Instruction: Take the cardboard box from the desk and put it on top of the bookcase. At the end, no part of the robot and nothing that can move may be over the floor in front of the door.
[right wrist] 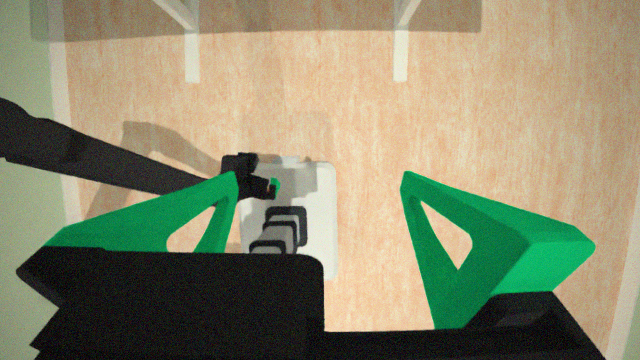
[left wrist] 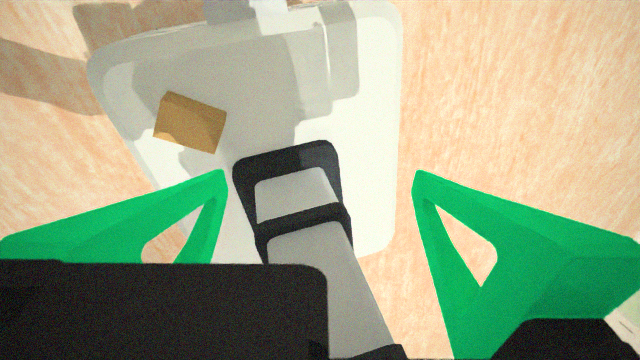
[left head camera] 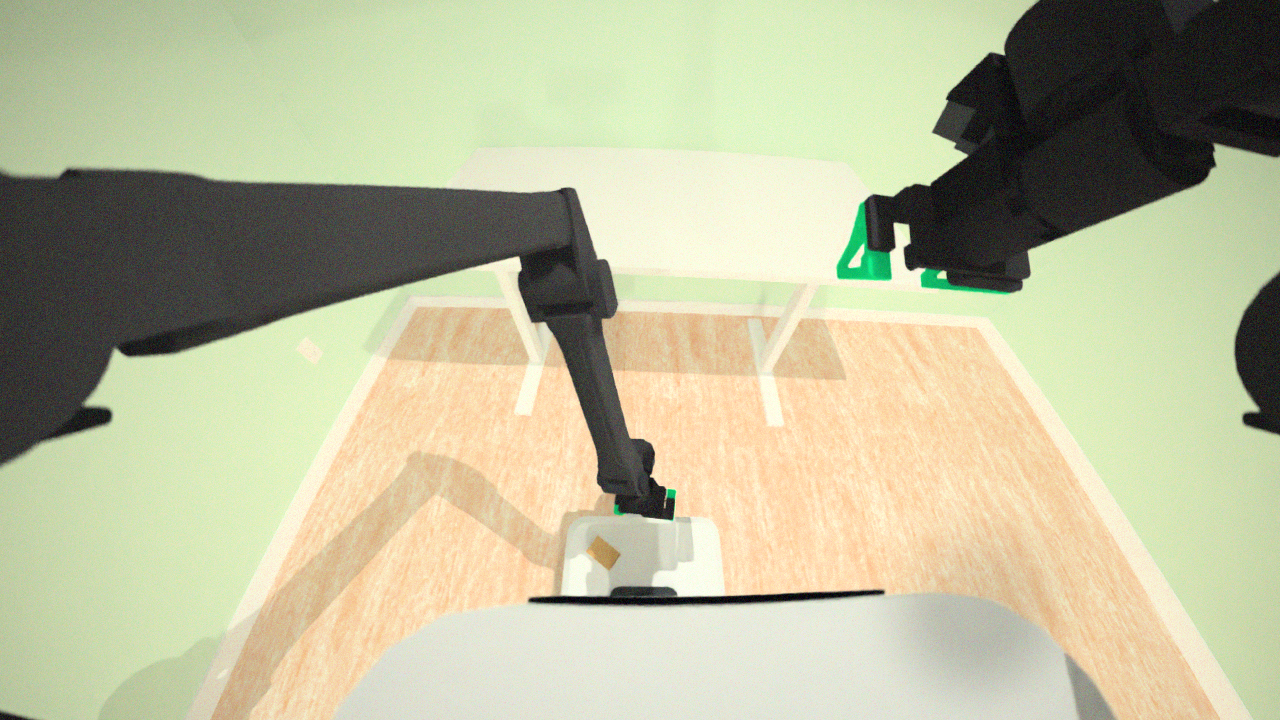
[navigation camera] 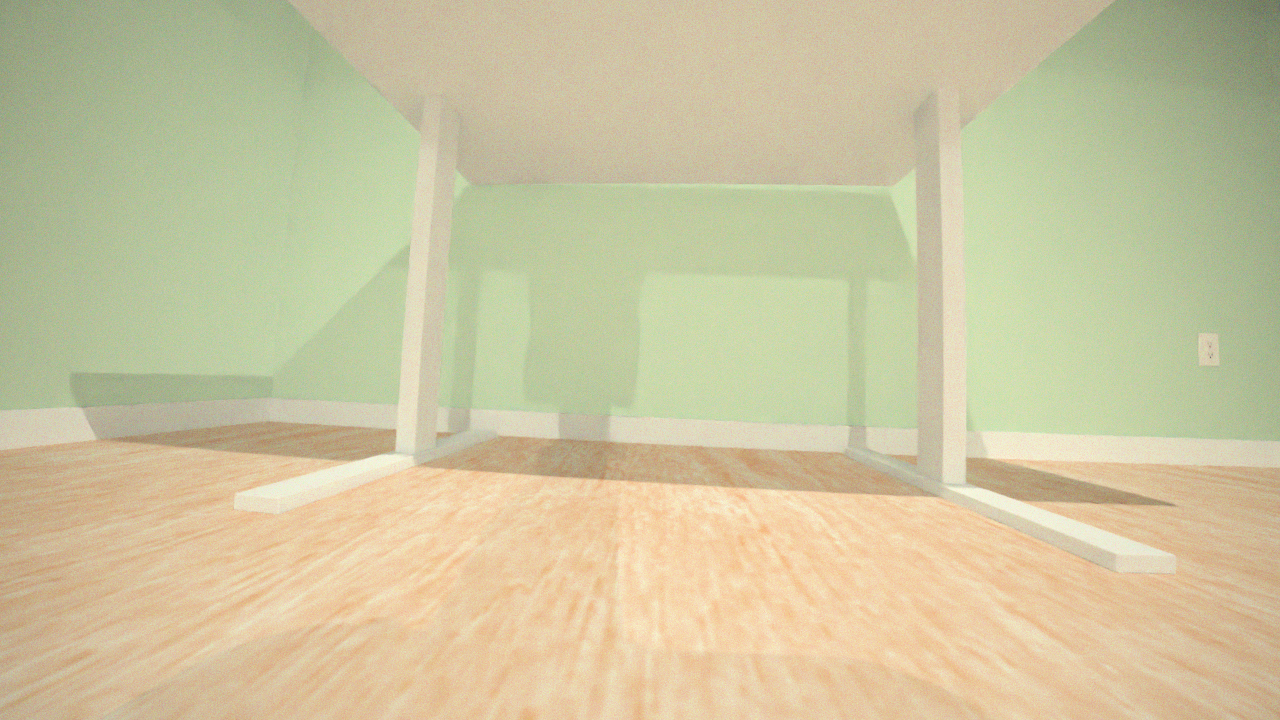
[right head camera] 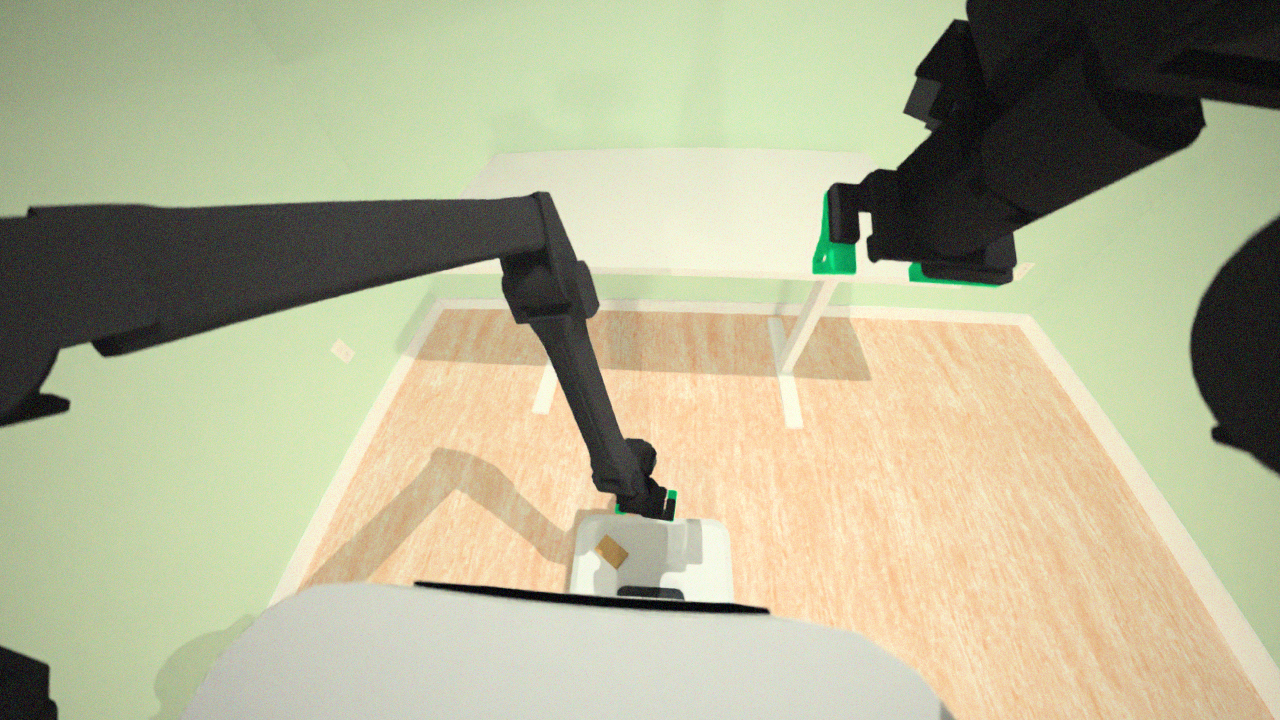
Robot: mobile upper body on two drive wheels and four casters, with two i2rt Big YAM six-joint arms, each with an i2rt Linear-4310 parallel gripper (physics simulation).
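Places are measured from the left arm's base along level axes (x up, y right, z ahead), in metres.
Pixels of known places: left gripper, fingertip midpoint: [right wrist: 267,183] [left wrist: 319,180] [left head camera: 651,508] [right head camera: 653,509]; right gripper, fingertip midpoint: [right wrist: 319,180] [left head camera: 881,276] [right head camera: 862,271].
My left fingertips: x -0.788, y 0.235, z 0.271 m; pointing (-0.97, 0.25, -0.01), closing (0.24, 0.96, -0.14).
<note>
For each thing: its middle in the pictures, then the offset to it from my left fingertips. "pt": a spot on its surface instead. Level surfaces: height alone.
- small brown cardboard box at the middle of its body: [left wrist: 192,123] [left head camera: 603,553] [right head camera: 611,551] dx -0.337, dy -0.140, dz -0.071 m
- desk's right leg at a spot on its surface: [navigation camera: 939,295] pt dx -0.184, dy +0.634, dz +0.828 m
- wooden floor at its surface level: dx -0.621 m
A small brown cardboard box [left head camera: 603,552] [right head camera: 612,551] [left wrist: 190,122] lies on the white top of my wheeled base [left head camera: 702,559] [right head camera: 714,564] [left wrist: 370,165] [right wrist: 325,200], near its front left corner. It is hidden in the right wrist view. My left gripper [left head camera: 645,506] [right head camera: 646,504] [left wrist: 319,180] [right wrist: 267,183] is open and empty over the front of the base, pointing down, apart from the box. My right gripper [left head camera: 913,273] [right head camera: 890,268] [right wrist: 319,180] is open and empty, held high. The white desk [left head camera: 716,214] [right head camera: 689,214] [navigation camera: 671,89] stands ahead. The bookcase and door do not show.
The grey and black column [left wrist: 295,195] [right wrist: 282,232] of my body rises from the base, beside the box. The desk's right leg [left head camera: 787,326] [right head camera: 808,326] [navigation camera: 939,295] stands on a long foot. Green walls [left head camera: 223,313] [navigation camera: 1092,268] enclose the wooden floor [left head camera: 895,447] [navigation camera: 626,582].
</note>
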